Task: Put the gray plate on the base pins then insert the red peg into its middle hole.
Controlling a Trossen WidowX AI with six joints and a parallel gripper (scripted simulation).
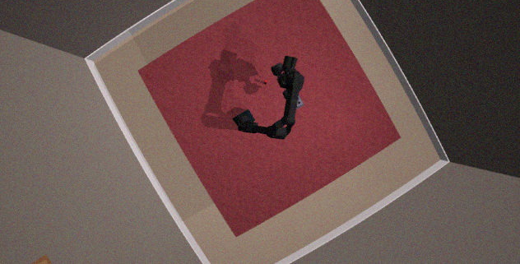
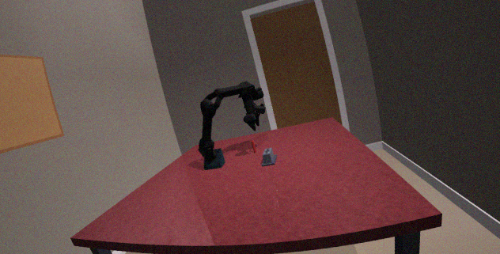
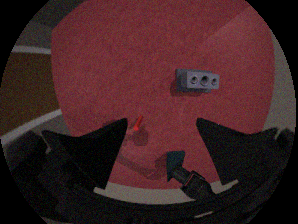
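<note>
Right now my gripper tip is 13 cm above the red peg, 7 cm to the right of it and 6 cm past it. Round my gripper tip: base 16 cm below, 12 cm to the right, 5 cm ahead; gray plate 12 cm to the right, 12 cm below, 5 cm ahead.
</note>
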